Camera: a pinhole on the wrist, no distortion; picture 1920 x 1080 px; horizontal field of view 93.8 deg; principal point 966.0 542.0 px. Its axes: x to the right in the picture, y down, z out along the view. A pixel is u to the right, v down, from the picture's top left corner.
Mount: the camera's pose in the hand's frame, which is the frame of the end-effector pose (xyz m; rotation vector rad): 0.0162 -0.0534 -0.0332 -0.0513 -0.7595 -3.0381
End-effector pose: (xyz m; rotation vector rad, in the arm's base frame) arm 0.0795 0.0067 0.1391 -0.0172 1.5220 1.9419
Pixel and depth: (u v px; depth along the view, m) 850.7 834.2 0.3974
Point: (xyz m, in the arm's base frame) 0.1476 0.3709 0.2452
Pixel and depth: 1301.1 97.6 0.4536
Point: 0.1132 0.1324 0.5896
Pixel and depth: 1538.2 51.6 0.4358
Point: 0.1898 0.0634 0.6297
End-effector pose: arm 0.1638 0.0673 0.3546 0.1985 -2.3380 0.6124
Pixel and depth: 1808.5 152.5 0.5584
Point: 0.1858 0.2492 -0.3676
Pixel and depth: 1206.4 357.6 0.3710
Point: 0.0049 0.1045 0.0672
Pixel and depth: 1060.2 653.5 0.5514
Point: -0.1534 -0.0400 -0.0288
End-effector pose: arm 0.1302 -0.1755 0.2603 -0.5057 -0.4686 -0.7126
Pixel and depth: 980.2 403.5 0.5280
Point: 0.2439 0.2157 0.5079
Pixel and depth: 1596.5 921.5 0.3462
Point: -0.1064 0.1197 0.4184
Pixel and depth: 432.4 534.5 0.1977
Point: 0.2209 -0.1382 0.4338
